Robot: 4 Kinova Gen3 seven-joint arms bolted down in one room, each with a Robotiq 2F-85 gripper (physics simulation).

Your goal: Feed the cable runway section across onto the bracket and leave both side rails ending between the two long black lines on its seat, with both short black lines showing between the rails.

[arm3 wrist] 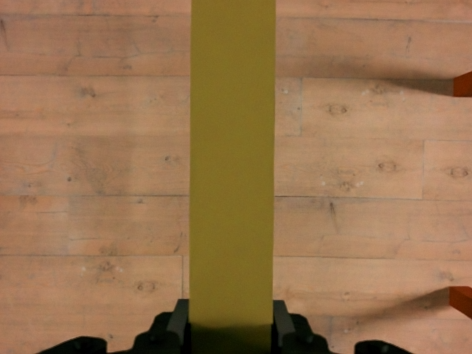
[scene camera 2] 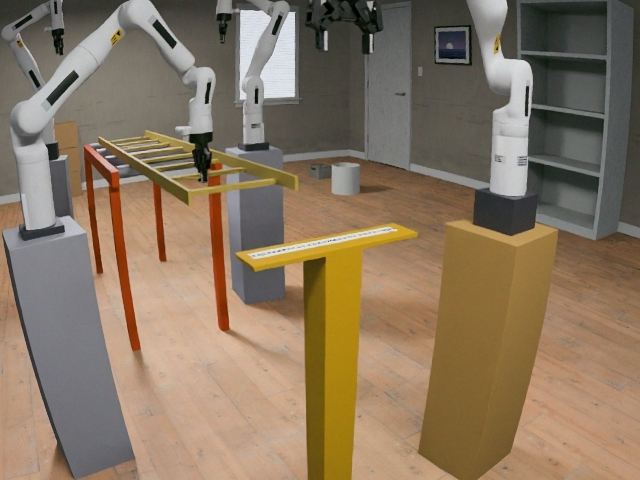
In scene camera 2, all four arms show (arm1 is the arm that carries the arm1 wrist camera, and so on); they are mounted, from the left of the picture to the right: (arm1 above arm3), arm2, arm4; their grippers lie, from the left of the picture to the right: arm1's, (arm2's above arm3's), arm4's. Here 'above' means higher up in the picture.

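The olive-yellow ladder-like runway [scene camera 2: 170, 187] lies on orange-red supports, with its near end up and left of the yellow bracket [scene camera 2: 341, 310] and apart from it. The bracket's seat carries a white strip with black marks, too small to tell apart. Arm3's gripper [arm3 wrist: 231, 322] [scene camera 2: 204, 178] is shut on a rung [arm3 wrist: 232, 150] [scene camera 2: 228, 172] near that end, with a finger against each side. Arm4's gripper [scene camera 2: 346, 46] is open and empty at the top. Arm2's gripper [scene camera 2: 222, 38] and arm1's gripper [scene camera 2: 59, 50] hang clear of the runway; their finger opening cannot be told.
The orange-red support [scene camera 2: 119, 258] has legs under the runway, and two orange-red parts show at the right edge of the wrist view. Grey pedestals [scene camera 2: 67, 335] [scene camera 2: 257, 222] flank the runway. A tan pedestal [scene camera 2: 470, 335] stands right of the bracket. A white bin [scene camera 2: 345, 179] stands behind.
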